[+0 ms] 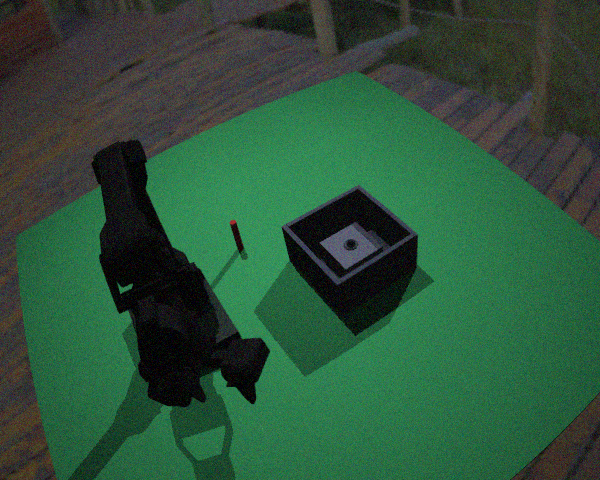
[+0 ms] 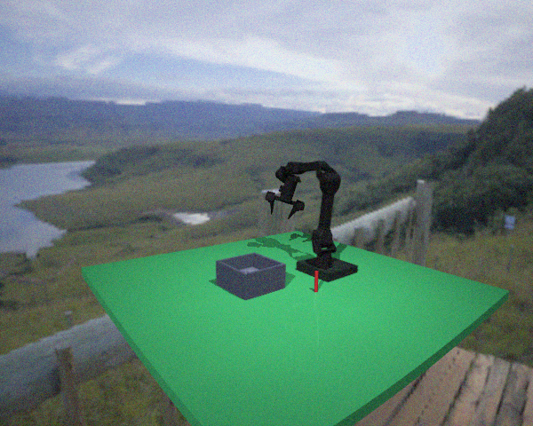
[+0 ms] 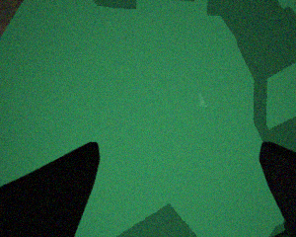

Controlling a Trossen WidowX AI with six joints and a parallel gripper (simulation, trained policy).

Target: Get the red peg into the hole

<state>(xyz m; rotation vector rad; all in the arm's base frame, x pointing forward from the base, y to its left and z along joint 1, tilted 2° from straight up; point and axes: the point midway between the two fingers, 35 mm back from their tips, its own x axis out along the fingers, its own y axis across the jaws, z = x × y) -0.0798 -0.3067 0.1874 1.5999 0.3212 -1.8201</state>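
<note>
Now: the red peg 26 cm ahead of my gripper tip, 40 cm to the left of it and 15 cm below it. From my gripper tip the other things lie so: grey box 40 cm ahead, 19 cm to the left, 17 cm below; light grey plate 40 cm ahead, 19 cm to the left, 15 cm below.
</note>
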